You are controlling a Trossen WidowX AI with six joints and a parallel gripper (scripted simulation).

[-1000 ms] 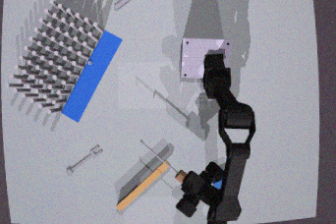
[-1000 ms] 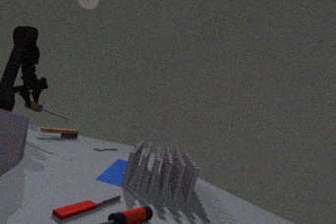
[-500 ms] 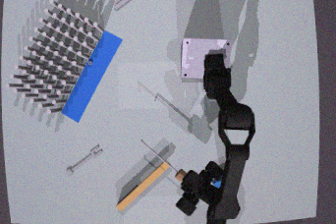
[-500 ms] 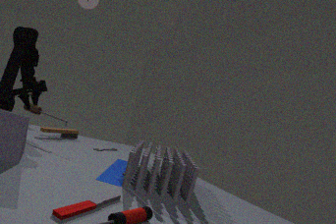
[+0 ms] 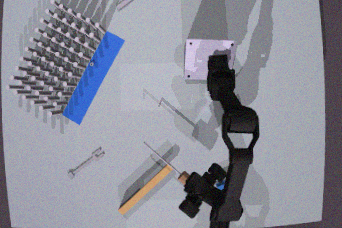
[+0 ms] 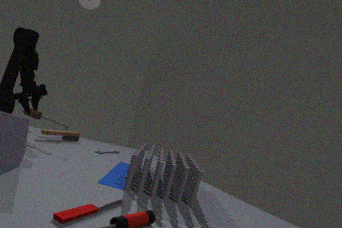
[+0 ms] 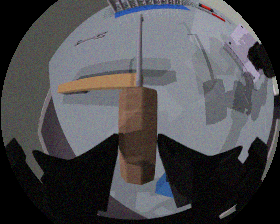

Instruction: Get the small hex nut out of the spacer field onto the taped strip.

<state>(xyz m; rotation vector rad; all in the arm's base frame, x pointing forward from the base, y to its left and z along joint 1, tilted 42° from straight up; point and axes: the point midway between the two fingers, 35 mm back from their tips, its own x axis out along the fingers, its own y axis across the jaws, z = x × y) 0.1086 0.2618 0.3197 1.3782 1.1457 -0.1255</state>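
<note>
The brown-handled hook tool is 8 cm to the right of my gripper tip, 7 cm ahead of it and 1 cm below it. Also, from my gripper tip: wrench 39 cm ahead, 10 cm below, 7 cm to the right; then blue taped strip 40 cm to the right, 33 cm ahead, 10 cm below; then hex nut 45 cm to the right, 33 cm ahead, 10 cm below.
</note>
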